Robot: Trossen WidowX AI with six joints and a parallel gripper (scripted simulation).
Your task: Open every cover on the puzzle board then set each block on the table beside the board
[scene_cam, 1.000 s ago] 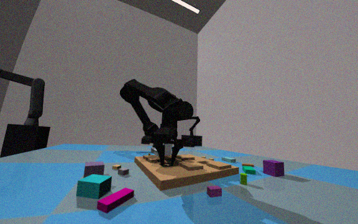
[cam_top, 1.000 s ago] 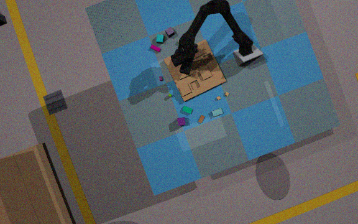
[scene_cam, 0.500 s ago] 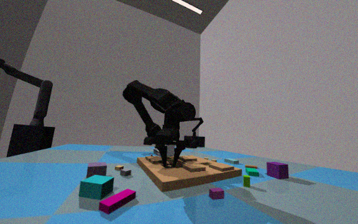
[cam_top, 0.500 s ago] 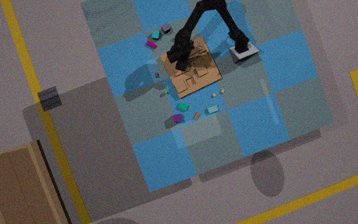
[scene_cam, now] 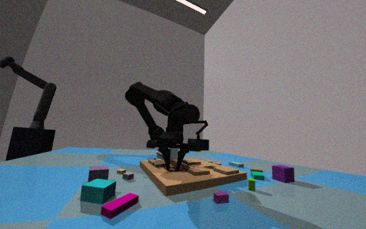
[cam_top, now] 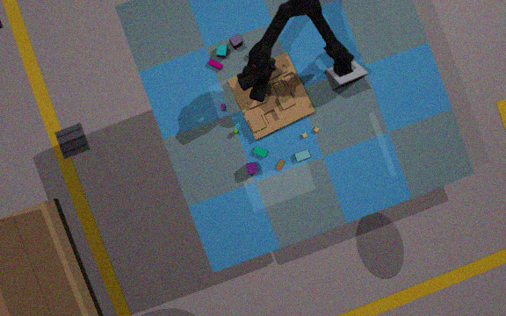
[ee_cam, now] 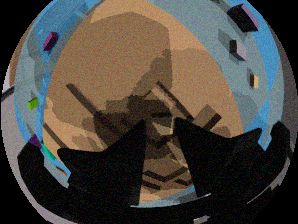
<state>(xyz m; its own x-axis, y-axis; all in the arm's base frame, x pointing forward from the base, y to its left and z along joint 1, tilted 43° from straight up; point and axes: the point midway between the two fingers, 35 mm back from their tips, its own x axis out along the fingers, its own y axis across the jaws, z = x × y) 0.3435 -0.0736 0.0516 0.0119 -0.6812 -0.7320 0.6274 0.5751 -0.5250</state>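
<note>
The grey block is 140 mm to the right of my gripper tip and 10 mm below it. The rest, counted from my gripper tip: magenta block: 200 mm ahead, 30 mm to the left, 10 mm below; magenta bar: 160 mm ahead, 160 mm to the right, 10 mm below; teal cube: 110 mm ahead, 200 mm to the right.
</note>
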